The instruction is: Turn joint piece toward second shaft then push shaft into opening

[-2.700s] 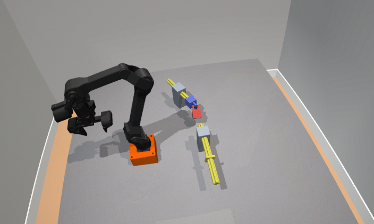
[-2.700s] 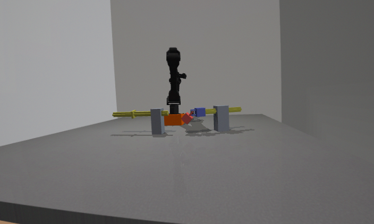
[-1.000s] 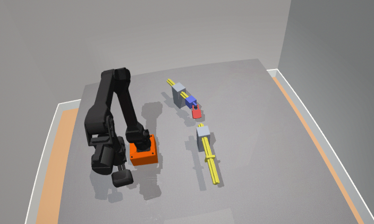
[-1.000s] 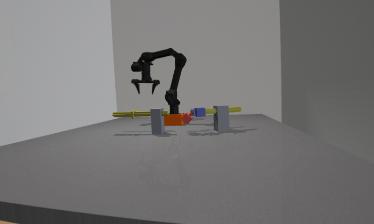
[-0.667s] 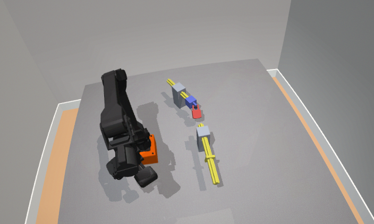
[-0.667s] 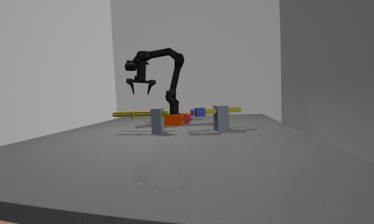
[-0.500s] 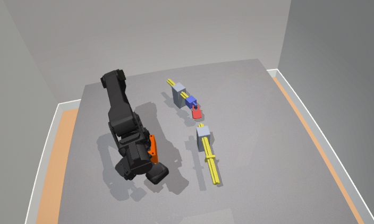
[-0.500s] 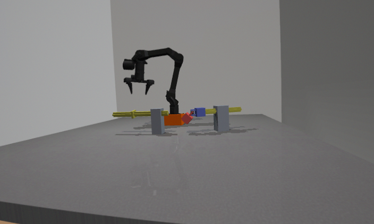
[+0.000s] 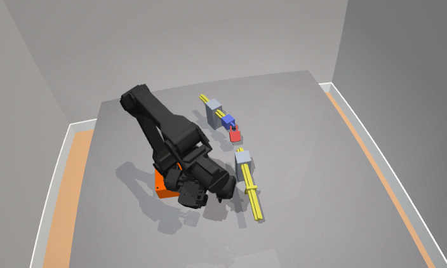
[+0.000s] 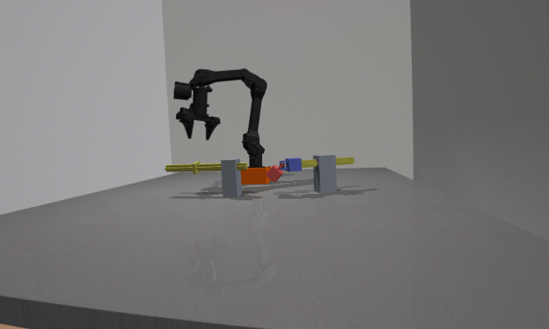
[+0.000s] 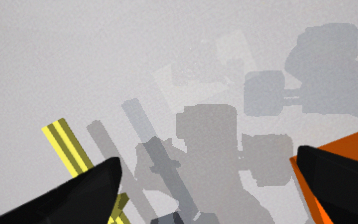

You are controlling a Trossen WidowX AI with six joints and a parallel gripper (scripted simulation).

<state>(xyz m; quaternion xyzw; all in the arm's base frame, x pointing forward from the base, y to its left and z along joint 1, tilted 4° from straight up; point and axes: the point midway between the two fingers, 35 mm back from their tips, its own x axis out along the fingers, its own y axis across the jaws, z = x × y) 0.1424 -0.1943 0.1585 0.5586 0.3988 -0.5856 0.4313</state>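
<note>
Right now my gripper tip is 13 cm short of the red square joint piece, 35 cm to the right of it and 12 cm above it.
</note>
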